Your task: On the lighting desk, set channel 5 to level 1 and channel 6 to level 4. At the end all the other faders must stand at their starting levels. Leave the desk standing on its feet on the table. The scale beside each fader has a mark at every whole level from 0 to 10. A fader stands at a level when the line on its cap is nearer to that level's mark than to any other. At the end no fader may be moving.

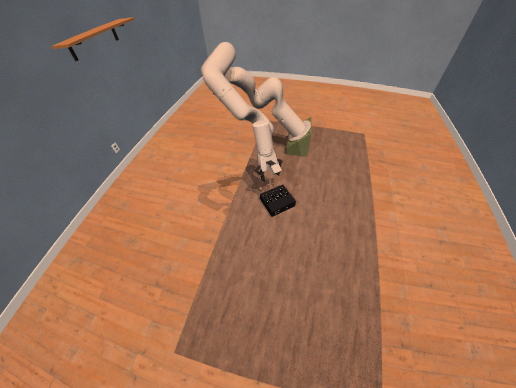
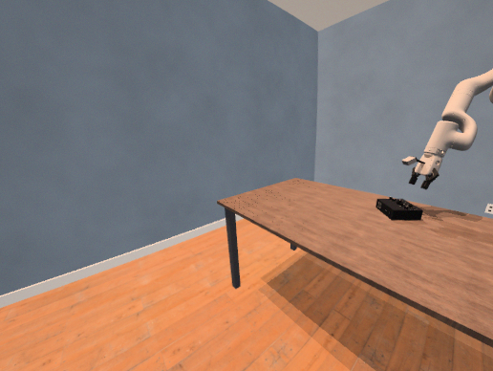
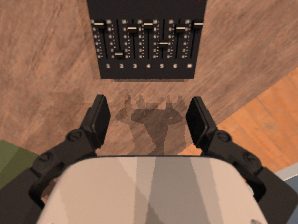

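Now: hand 7 cm short of the fader 4, 5 cm to the right of it and 10 cm above it. Also, from my hand: channel 5 fader cap: 6 cm ahead, 2 cm to the left, 10 cm below; channel 6 fader cap: 9 cm ahead, 2 cm to the left, 10 cm below; fader 2: 1 cm ahead, 7 cm to the left, 10 cm below.
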